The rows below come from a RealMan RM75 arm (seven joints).
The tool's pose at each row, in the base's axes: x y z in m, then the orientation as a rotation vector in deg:
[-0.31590, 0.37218, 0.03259, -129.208, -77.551, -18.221]
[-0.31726, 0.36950, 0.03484, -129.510, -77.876, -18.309]
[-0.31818, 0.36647, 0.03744, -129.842, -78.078, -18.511]
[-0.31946, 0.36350, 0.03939, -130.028, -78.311, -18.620]
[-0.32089, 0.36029, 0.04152, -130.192, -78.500, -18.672]
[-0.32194, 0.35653, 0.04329, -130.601, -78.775, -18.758]
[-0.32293, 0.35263, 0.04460, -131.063, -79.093, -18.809]
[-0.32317, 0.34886, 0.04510, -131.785, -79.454, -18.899]
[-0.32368, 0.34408, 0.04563, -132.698, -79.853, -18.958]
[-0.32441, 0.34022, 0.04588, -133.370, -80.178, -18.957]
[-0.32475, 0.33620, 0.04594, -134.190, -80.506, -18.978]
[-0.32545, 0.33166, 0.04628, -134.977, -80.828, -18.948]
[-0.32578, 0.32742, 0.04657, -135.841, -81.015, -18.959]
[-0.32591, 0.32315, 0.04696, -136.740, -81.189, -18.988]
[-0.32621, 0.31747, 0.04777, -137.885, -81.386, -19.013]
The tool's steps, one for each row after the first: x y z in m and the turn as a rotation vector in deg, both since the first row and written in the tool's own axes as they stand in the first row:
[-0.00172, -0.00079, -0.00324, -0.361, -0.213, -0.145]
[-0.00334, -0.00116, -0.00699, -0.763, -0.327, -0.223]
[-0.00538, -0.00168, -0.01013, -1.019, -0.441, -0.344]
[-0.00758, -0.00229, -0.01354, -1.221, -0.560, -0.431]
[-0.01019, -0.00225, -0.01694, -1.651, -0.801, -0.513]
[-0.01306, -0.00197, -0.02003, -2.117, -1.103, -0.601]
[-0.01583, -0.00085, -0.02240, -2.814, -1.515, -0.653]
[-0.01949, 0.00042, -0.02530, -3.655, -2.043, -0.671]
[-0.02267, 0.00121, -0.02748, -4.263, -2.468, -0.698]
[-0.02587, 0.00247, -0.02959, -4.996, -2.947, -0.690]
[-0.02952, 0.00353, -0.03220, -5.680, -3.437, -0.679]
[-0.03278, 0.00481, -0.03463, -6.404, -3.886, -0.570]
[-0.03592, 0.00625, -0.03716, -7.160, -4.336, -0.449]
[-0.04004, 0.00797, -0.04078, -8.111, -4.906, -0.280]

